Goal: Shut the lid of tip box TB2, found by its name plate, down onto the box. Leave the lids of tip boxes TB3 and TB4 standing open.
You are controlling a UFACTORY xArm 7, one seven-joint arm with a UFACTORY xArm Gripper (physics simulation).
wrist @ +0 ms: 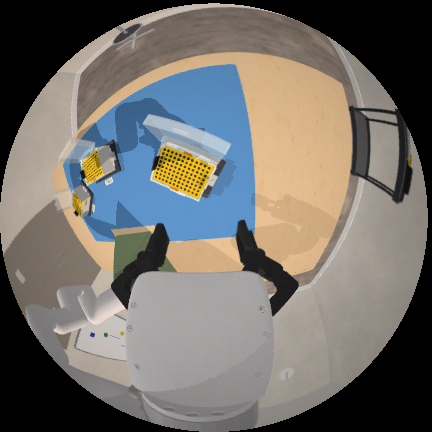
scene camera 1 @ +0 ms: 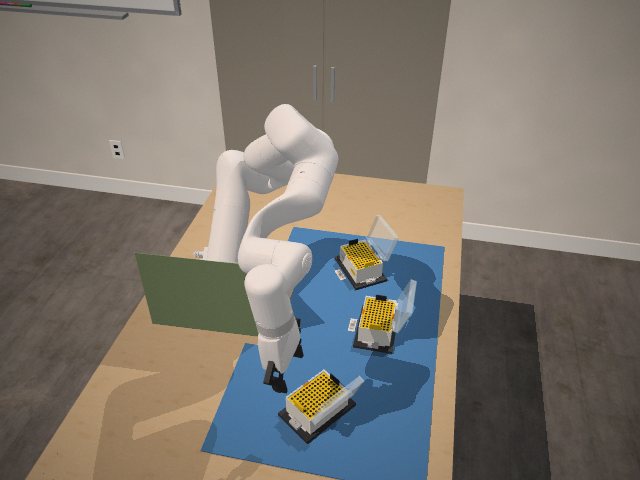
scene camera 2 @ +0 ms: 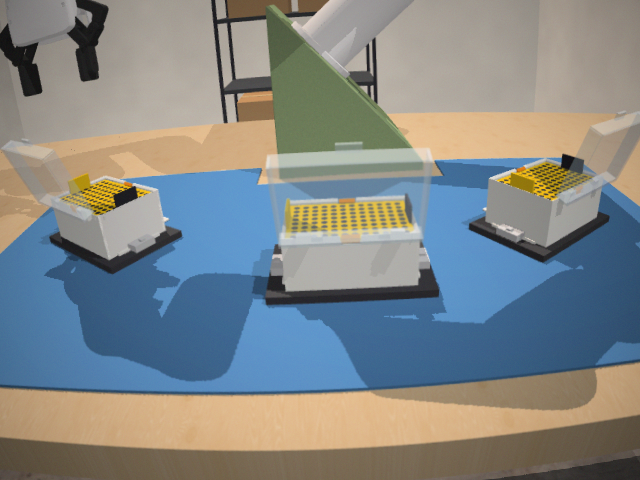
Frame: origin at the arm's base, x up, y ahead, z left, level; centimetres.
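Where they show: gripper, between the fingertips: (wrist: 200,230) (scene camera 1: 288,372) (scene camera 2: 61,87); arm's base, origin of its link: (scene camera 1: 223,266) (scene camera 2: 318,51).
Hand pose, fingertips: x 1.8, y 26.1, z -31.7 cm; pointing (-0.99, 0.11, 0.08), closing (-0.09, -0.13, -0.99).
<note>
Each offset is from my fingertips to the top centre of the thing. "pt": to the spot under its first point. Level surfaces: height alone.
Three white tip boxes with yellow racks have clear lids standing open. The near box @[dx -11.3, dy +5.0, dz +5.3 cm] (scene camera 1: 316,394) (scene camera 2: 131,219) (wrist: 182,172) has its lid @[dx -3.4, dy +10.5, dz +1.4 cm] (scene camera 1: 338,401) (scene camera 2: 37,162) (wrist: 187,134) tilted up on its far side from my gripper. The middle box @[dx -12.2, dy +14.0, dz +34.1 cm] (scene camera 1: 376,336) (scene camera 2: 351,268) (wrist: 105,157) has its lid @[dx -3.4, dy +21.9, dz +34.0 cm] (scene camera 1: 406,307) (scene camera 2: 348,161) raised. The far box @[dx -12.2, dy +5.9, dz +56.8 cm] (scene camera 1: 361,271) (scene camera 2: 516,214) (wrist: 82,194) has its lid @[pt dx -9.1, dy +12.4, dz +61.9 cm] (scene camera 1: 382,238) (scene camera 2: 612,144) raised. Name plates are too small to read. My gripper (scene camera 1: 289,369) (scene camera 2: 59,82) (wrist: 200,230) is open and empty, above and beside the near box, apart from it.
Each box sits on a black base on the blue mat @[dx -18.8 cm] (scene camera 1: 330,351) (scene camera 2: 206,330) (wrist: 220,100). A green panel (scene camera 1: 196,294) (scene camera 2: 320,103) (wrist: 131,247) stands near the arm's base. Small white plates @[pt dx -18.6, dy +8.5, dz +34.3 cm] (scene camera 1: 352,324) lie by the boxes.
</note>
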